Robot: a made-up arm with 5 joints.
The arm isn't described. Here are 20 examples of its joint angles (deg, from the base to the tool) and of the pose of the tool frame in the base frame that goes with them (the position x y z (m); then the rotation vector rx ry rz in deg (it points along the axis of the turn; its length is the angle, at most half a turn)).
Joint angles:
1: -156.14 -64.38 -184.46 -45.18 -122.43
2: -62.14 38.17 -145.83 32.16 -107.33
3: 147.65 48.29 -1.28 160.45 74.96
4: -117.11 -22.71 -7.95 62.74 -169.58
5: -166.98 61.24 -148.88 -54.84 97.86
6: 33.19 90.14 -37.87 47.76 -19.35
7: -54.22 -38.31 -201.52 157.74 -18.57
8: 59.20 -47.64 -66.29 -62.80 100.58
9: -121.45 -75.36 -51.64 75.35 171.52
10: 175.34 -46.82 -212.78 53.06 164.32
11: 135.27 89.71 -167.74 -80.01 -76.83
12: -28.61 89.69 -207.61 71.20 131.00
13: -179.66 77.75 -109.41 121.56 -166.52
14: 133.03 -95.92 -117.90 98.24 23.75
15: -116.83 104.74 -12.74 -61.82 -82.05
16: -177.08 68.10 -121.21 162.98 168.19
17: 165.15 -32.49 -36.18 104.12 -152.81
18: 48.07 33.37 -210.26 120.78 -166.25
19: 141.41 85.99 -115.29 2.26 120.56
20: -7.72 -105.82 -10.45 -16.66 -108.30
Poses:
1: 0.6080 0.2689 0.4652 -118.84 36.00 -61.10
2: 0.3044 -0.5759 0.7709 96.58 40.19 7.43
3: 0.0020 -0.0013 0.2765 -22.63 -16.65 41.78
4: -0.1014 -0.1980 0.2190 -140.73 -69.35 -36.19
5: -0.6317 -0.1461 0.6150 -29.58 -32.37 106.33
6: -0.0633 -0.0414 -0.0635 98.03 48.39 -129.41
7: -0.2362 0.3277 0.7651 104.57 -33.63 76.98
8: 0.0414 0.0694 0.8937 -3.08 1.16 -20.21
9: -0.0598 -0.0978 0.7609 121.22 80.28 -63.75
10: 0.6560 -0.0535 0.6017 37.16 3.58 155.80
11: -0.4501 0.4458 0.4086 7.36 -25.60 -119.81
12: 0.6007 -0.3277 0.5384 -24.60 136.81 -37.62
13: -0.4627 -0.0027 0.0019 -120.13 13.84 -119.84
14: 0.3488 -0.3737 0.7378 -37.51 -52.87 -20.71
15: 0.0527 0.1042 0.0386 -143.23 44.86 -6.64
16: -0.5213 -0.0266 0.2027 98.61 12.75 141.24
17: -0.2786 0.0739 0.4304 -156.79 60.25 -53.38
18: 0.1616 0.1799 0.9382 -37.68 122.02 34.96
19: -0.5019 0.4005 -0.0266 -155.12 -28.54 24.87
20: 0.0436 -0.0059 0.6775 31.62 38.07 60.19
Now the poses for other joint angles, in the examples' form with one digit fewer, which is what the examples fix.
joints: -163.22 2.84 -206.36 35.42 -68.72
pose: 0.207 0.063 1.032 8.4 -9.0 -51.7
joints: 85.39 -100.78 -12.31 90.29 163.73
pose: 0.011 0.137 0.517 -124.2 101.2 18.3
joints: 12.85 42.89 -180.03 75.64 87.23
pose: 0.519 0.118 0.867 -99.6 75.6 -47.8
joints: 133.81 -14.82 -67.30 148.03 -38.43
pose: -0.219 0.228 0.554 8.2 121.2 -53.0
